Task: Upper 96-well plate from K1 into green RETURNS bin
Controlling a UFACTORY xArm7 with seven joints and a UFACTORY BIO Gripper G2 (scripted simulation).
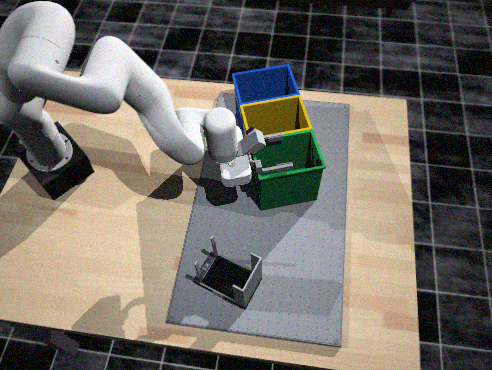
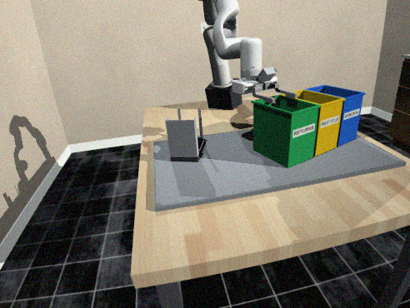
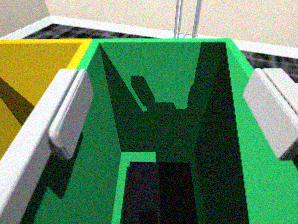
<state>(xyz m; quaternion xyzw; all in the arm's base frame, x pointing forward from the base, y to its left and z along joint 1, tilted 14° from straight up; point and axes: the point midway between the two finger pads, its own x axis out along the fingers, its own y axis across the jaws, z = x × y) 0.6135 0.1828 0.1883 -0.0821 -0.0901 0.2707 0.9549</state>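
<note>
My hand is 20 mm short of the green returns bin, 10 mm to the right of it and 100 mm above it. Round my hand: yellow bin: 50 mm behind, 120 mm to the left, 100 mm below; blue bin: 120 mm behind, 230 mm to the left, 100 mm below.
</note>
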